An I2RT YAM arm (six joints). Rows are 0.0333 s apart.
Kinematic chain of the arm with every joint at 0, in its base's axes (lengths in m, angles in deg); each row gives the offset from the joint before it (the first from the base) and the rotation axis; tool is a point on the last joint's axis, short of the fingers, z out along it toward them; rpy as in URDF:
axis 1: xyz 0 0 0.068 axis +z
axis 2: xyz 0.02 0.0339 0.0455 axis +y
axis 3: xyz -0.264 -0.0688 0 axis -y
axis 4: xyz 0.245 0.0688 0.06 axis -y
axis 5: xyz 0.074 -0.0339 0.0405 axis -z
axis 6: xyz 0.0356 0 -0.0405 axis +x
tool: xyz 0 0 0 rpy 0 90 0
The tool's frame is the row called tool.
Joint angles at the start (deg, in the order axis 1, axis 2, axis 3, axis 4, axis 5, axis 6):
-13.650 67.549 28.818 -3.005 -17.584 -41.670
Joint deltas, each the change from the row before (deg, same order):
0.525 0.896 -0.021 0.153 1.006 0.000
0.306 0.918 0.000 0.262 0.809 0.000
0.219 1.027 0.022 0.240 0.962 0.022
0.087 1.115 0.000 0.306 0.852 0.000
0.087 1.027 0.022 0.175 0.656 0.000
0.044 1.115 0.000 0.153 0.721 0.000
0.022 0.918 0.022 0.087 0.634 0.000
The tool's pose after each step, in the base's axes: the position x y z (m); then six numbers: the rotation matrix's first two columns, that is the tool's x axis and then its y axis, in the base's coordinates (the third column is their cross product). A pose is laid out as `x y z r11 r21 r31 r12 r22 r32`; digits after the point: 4 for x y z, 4 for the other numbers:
0.2260 -0.0423 0.1759 -0.5000 -0.5377 -0.6789 -0.4279 0.8349 -0.3462
0.2275 -0.0418 0.1728 -0.5116 -0.5398 -0.6685 -0.4283 0.8347 -0.3461
0.2290 -0.0419 0.1693 -0.5266 -0.5406 -0.6560 -0.4265 0.8356 -0.3462
0.2304 -0.0423 0.1655 -0.5420 -0.5403 -0.6437 -0.4244 0.8370 -0.3453
0.2317 -0.0427 0.1619 -0.5557 -0.5398 -0.6323 -0.4244 0.8382 -0.3426
0.2328 -0.0432 0.1578 -0.5714 -0.5386 -0.6192 -0.4240 0.8398 -0.3392
0.2336 -0.0437 0.1545 -0.5848 -0.5374 -0.6076 -0.4232 0.8411 -0.3367

